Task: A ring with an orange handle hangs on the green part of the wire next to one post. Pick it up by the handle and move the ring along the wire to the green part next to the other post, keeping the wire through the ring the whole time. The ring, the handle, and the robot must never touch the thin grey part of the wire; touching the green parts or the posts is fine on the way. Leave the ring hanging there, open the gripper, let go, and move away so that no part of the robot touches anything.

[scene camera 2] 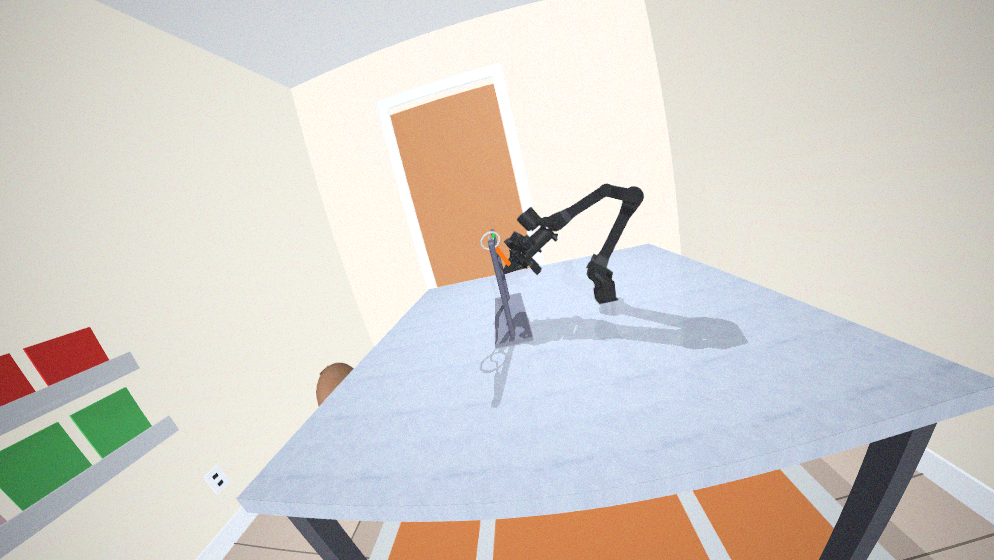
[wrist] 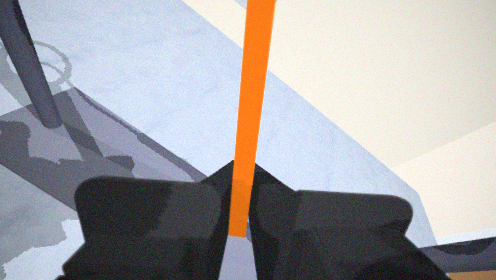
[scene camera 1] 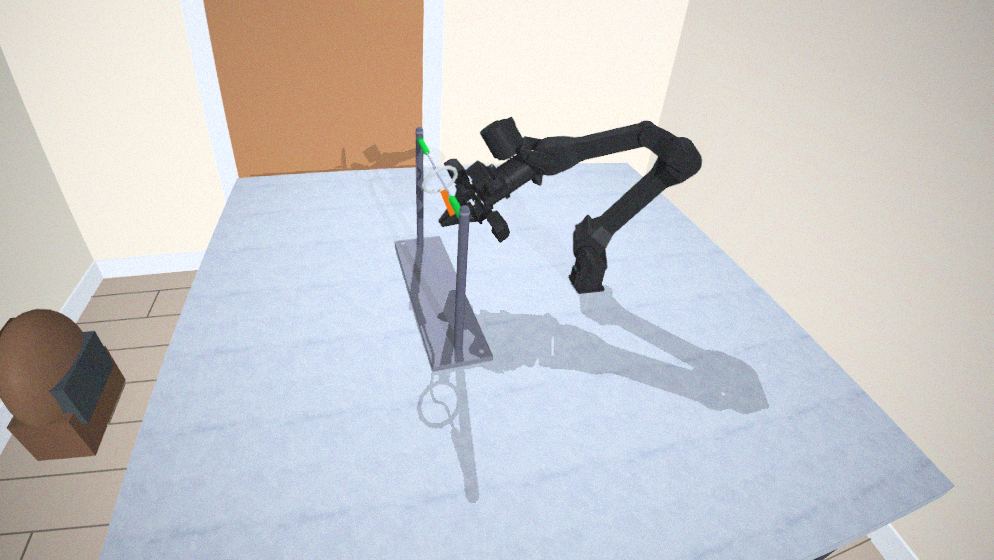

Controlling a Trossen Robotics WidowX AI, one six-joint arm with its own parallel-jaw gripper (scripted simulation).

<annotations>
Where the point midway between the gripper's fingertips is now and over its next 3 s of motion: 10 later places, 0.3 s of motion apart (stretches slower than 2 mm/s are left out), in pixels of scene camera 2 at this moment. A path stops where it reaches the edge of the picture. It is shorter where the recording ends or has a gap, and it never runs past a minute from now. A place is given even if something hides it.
The gripper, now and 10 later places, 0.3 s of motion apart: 503,272; 505,276; 508,281; 509,284; 509,285; 510,286; 510,286; 510,288; 510,289; 510,289; 511,293
</annotations>
